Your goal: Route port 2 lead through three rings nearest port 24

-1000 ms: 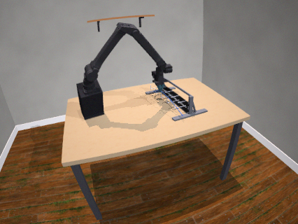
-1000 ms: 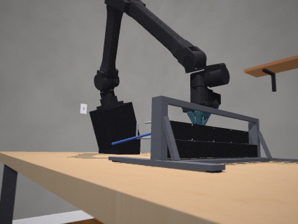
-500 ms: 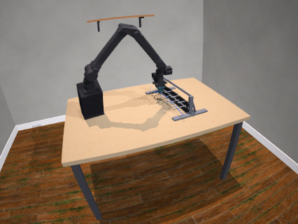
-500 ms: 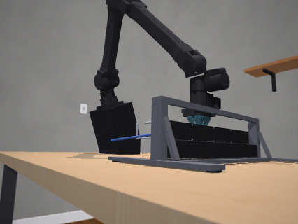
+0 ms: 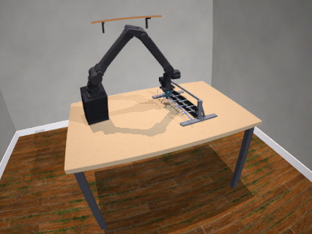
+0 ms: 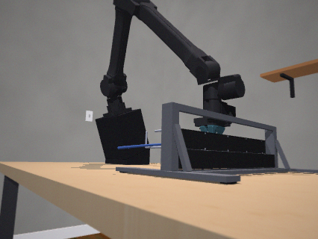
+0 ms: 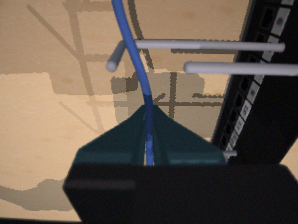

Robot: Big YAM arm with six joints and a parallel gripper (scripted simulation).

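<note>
The grey rack is 10 cm ahead of my hand and 5 cm to the right of it.
</note>
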